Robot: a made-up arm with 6 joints. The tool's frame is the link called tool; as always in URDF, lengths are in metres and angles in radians. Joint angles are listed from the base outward. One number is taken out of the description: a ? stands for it. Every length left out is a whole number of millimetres.
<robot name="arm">
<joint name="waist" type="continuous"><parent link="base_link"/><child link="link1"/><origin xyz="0.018 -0.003 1.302" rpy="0.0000 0.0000 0.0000"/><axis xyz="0 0 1"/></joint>
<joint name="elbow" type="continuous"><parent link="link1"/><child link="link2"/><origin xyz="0.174 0.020 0.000" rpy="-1.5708 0.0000 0.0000"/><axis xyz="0 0 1"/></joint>
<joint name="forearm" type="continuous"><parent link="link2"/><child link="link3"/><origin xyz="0.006 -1.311 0.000" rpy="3.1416 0.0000 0.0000"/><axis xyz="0 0 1"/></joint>
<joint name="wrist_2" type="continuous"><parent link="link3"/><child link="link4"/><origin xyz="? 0.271 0.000" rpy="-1.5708 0.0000 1.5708"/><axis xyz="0 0 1"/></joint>
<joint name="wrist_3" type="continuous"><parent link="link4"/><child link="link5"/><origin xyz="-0.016 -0.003 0.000" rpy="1.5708 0.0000 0.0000"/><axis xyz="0 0 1"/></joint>
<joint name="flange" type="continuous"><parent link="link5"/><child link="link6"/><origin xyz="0.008 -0.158 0.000" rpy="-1.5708 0.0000 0.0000"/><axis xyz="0 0 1"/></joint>
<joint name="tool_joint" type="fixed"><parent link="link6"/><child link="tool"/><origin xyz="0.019 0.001 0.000" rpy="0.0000 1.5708 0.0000"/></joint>
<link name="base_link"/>
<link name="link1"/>
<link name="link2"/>
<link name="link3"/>
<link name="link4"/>
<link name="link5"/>
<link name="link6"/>
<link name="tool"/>
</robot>
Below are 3 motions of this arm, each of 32 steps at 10 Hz.
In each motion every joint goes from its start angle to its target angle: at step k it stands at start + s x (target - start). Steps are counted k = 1, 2, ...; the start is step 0. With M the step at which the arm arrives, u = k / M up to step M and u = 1 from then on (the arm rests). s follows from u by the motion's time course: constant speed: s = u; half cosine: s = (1 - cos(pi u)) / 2; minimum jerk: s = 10 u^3 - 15 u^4 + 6 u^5.
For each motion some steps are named. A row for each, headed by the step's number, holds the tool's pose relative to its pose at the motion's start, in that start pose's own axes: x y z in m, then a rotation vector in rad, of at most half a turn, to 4 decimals.
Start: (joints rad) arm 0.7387 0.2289 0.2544 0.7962 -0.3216 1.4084
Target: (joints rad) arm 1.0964 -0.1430 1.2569 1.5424 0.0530 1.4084
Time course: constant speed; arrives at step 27
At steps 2, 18, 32:
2: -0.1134 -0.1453 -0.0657 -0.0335 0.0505 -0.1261
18: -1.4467 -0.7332 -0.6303 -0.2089 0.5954 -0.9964
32: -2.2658 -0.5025 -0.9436 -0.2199 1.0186 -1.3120

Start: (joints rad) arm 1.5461 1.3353 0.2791 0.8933 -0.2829 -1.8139
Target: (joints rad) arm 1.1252 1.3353 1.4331 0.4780 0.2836 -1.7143
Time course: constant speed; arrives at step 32
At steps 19, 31, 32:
19: -0.5654 0.1282 1.1609 0.4226 -0.4170 0.7826
31: -1.1994 -0.1533 1.6826 0.5149 -0.8075 1.2741
32: -1.2577 -0.1865 1.7114 0.5150 -0.8437 1.3141

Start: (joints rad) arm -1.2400 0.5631 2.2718 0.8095 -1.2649 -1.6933
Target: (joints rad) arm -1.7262 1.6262 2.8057 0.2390 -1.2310 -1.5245
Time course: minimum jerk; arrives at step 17
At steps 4, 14, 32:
4: 0.1002 -0.1237 -0.0868 -0.0475 0.0153 -0.0287
14: 0.8326 -1.6321 -0.0032 -0.3327 0.1120 -0.4258
32: 0.8440 -1.7034 0.0362 -0.3367 0.1141 -0.4478

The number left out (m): 1.461
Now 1 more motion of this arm.
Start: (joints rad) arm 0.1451 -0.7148 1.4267 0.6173 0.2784 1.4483
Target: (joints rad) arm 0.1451 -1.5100 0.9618 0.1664 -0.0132 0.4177
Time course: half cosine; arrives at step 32
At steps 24, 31, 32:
24: -0.2498 -1.1572 -0.5786 1.2361 0.1486 -0.1098
31: -0.3572 -1.3336 -0.6546 1.4482 0.1471 -0.1375
32: -0.3591 -1.3365 -0.6558 1.4517 0.1470 -0.1379

